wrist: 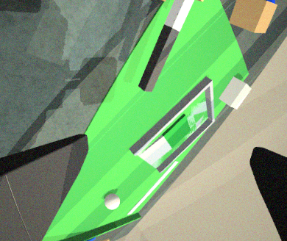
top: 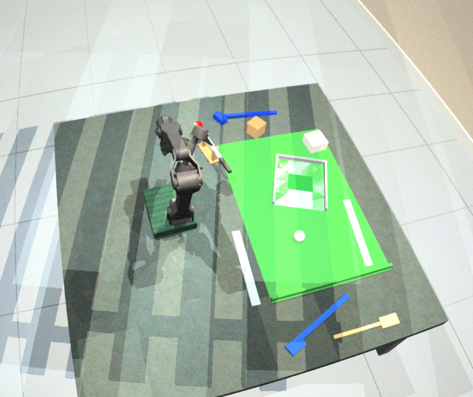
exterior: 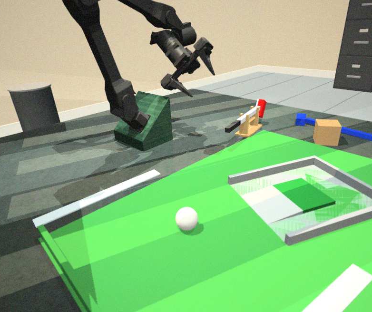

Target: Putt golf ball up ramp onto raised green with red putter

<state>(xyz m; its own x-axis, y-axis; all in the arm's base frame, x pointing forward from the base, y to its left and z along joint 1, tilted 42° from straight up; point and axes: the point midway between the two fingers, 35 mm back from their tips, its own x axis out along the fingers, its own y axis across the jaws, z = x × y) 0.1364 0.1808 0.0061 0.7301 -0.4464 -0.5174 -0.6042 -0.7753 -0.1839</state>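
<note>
The tan stand lies 70 mm ahead of my gripper tip, 160 mm to the left of it and 140 mm below it. From my gripper tip the other things lie so: white golf ball: 240 mm ahead, 340 mm to the right, 150 mm below; green mat: 320 mm ahead, 200 mm to the right, 180 mm below; tan cube: 300 mm ahead, 210 mm to the left, 150 mm below.
</note>
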